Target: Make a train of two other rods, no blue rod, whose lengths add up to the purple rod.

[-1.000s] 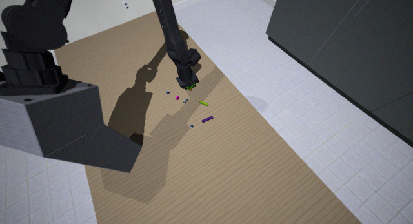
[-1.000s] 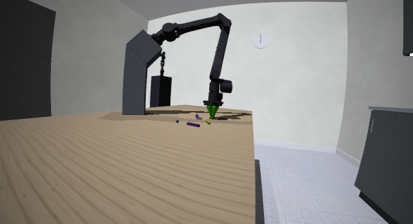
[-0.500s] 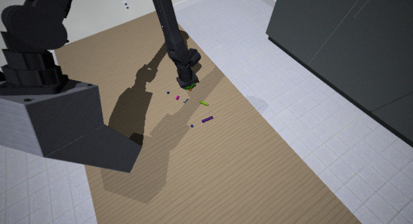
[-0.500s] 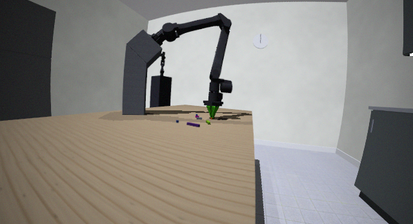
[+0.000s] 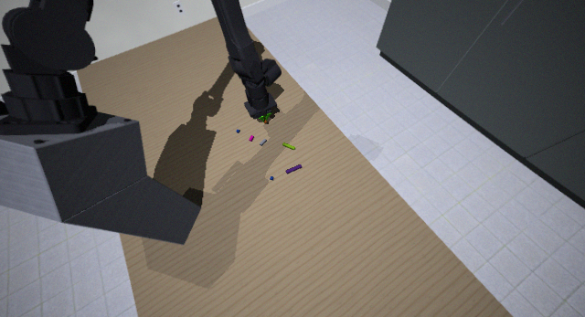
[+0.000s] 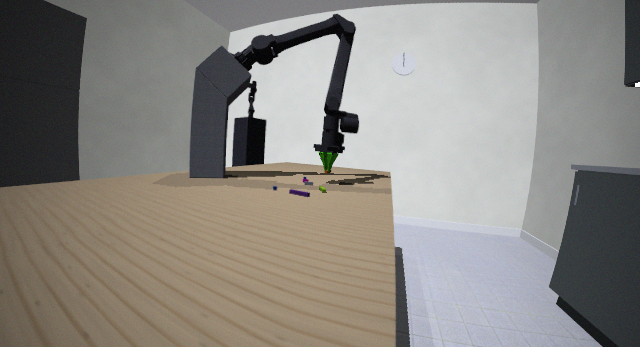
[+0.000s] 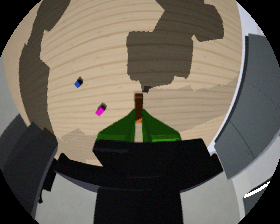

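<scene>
My hand is 7 cm past the magenta rod, 5 cm above it and 4 cm to the left of it. From my hand the other things lie so: orange rod (1 cm to the left, 1 cm below); lime rod (12 cm to the right, 6 cm ahead, 5 cm below); grey rod (7 cm to the right, 5 cm below, 3 cm behind).
</scene>
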